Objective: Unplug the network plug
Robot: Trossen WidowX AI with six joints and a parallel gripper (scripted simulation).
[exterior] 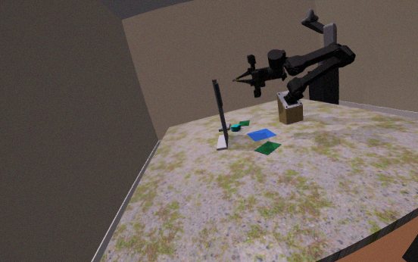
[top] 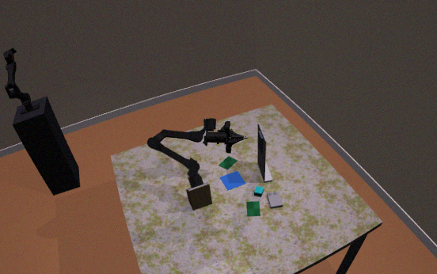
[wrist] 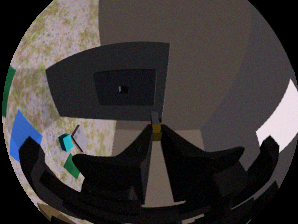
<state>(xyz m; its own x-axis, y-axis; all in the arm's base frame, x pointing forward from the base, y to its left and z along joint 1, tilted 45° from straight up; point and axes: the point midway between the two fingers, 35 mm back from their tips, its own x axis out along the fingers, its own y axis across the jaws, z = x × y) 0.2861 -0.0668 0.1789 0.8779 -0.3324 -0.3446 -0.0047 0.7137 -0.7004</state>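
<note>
The blue marked square lies 30 cm below my gripper tip and 8 cm behind it. Also, from my gripper tip: upright dark panel: 15 cm below, 11 cm ahead, 3 cm to the right; teal cube: 29 cm below, 16 cm to the right, 1 cm ahead; network plug: right at my gripper tip.
</note>
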